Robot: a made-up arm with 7 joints.
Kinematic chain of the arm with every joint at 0, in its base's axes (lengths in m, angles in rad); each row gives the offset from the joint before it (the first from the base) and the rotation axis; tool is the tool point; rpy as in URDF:
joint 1: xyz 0 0 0.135 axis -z
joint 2: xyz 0 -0.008 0.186 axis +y
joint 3: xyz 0 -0.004 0.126 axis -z
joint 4: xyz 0 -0.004 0.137 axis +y
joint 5: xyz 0 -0.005 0.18 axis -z
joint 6: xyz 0 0 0.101 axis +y
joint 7: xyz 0 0 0.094 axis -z
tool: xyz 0 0 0 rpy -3.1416 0 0
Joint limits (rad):
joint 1: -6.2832..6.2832
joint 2: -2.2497..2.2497
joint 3: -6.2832..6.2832
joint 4: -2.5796..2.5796
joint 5: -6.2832..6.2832
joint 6: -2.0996..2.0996
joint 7: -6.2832..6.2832
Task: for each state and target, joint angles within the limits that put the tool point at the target. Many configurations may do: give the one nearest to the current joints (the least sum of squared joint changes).
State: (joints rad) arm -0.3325 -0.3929 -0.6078 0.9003 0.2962 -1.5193 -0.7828
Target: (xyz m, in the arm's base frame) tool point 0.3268 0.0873 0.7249
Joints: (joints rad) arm -0.0339 0.2785 -0.3602 1.0987 0.2064 -1.3950 -0.7828
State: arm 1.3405 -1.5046 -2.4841 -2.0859 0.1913 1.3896 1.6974
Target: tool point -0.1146 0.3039 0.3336
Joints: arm 1.8707 -2.2497 -2.2427 -2.1852 0.0929 1.9323 1.6974
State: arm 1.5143 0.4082 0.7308 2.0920 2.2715 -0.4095 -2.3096
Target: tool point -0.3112 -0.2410 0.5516
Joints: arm 1.6472 0.0816 0.8842 1.5575 2.2490 -0.2853 -2.3096
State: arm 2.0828 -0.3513 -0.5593 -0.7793 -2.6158 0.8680 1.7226
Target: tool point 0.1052 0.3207 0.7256
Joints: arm 2.2103 -0.1039 -0.4428 -0.8324 -2.5911 1.0100 1.7226
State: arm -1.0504 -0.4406 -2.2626 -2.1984 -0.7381 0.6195 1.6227
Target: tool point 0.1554 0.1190 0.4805
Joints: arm -1.2838 -0.8013 -2.8035 -2.5042 -0.6783 0.5739 1.6227
